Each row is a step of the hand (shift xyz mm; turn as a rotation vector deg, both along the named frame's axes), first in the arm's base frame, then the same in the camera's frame.
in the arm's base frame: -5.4 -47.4 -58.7 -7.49 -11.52 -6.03
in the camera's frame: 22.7 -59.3 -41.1 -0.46 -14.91 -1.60
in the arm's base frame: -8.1 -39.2 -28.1 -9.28 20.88 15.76
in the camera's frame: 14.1 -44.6 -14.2 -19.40 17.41 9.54
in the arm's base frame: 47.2 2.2 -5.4 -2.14 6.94 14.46
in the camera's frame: 40.4 23.1 -10.0 -6.29 9.05 11.85
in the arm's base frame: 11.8 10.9 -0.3 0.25 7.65 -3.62
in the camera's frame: 5.0 14.6 -4.6 -3.26 5.29 -5.75
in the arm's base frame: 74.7 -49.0 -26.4 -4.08 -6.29 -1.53
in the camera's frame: 90.8 -12.0 -17.1 -0.37 -7.60 0.80
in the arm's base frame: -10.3 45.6 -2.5 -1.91 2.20 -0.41
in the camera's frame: -31.0 31.6 -15.1 -2.71 0.75 -0.88
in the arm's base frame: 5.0 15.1 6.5 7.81 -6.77 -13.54
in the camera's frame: -3.5 16.8 1.2 11.07 -5.88 -11.53
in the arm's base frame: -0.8 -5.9 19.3 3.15 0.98 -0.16
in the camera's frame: 0.8 0.7 20.2 2.27 2.28 -0.73
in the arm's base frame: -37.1 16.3 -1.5 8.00 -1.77 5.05
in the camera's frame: -40.1 -5.1 -3.0 7.46 3.97 4.61
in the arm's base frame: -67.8 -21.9 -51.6 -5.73 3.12 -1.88
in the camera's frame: -44.6 -66.6 -36.4 -6.37 -0.80 -2.21
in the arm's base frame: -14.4 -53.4 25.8 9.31 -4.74 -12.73
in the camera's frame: 11.7 -42.9 41.8 11.33 -3.24 -11.50
